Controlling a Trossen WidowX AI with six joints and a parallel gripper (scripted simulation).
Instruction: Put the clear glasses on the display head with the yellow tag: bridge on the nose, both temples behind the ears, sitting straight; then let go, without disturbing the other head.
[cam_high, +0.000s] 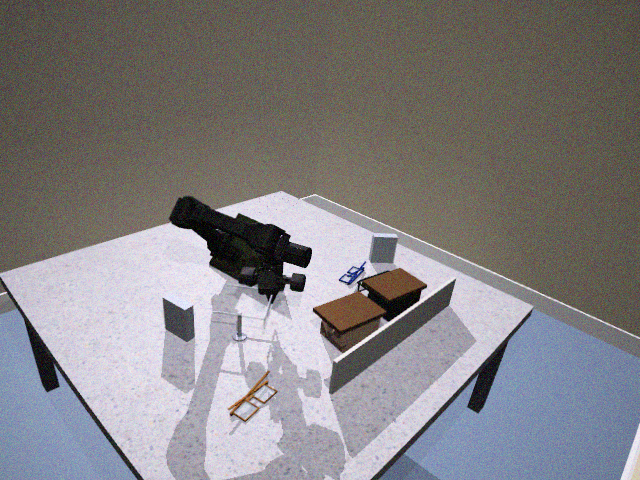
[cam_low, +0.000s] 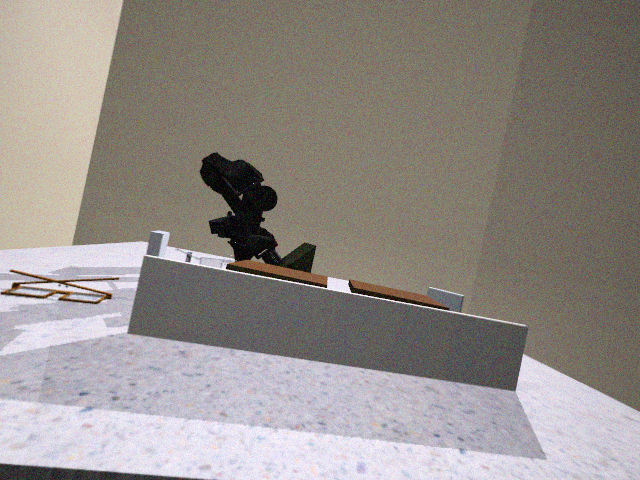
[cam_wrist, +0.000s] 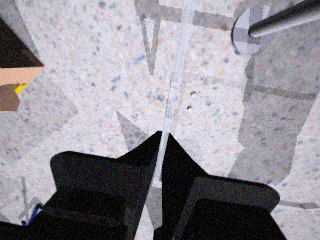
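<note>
Now: the metal stand post 120 mm to the right of my gripper tip, 40 mm below it and 20 mm ahead of it. Round my gripper tip: skin-coloured head 180 mm ahead, 120 mm to the left; then white wall 300 mm ahead, 240 mm to the left, 10 mm below; then dark head 340 mm to the left, 160 mm ahead.
</note>
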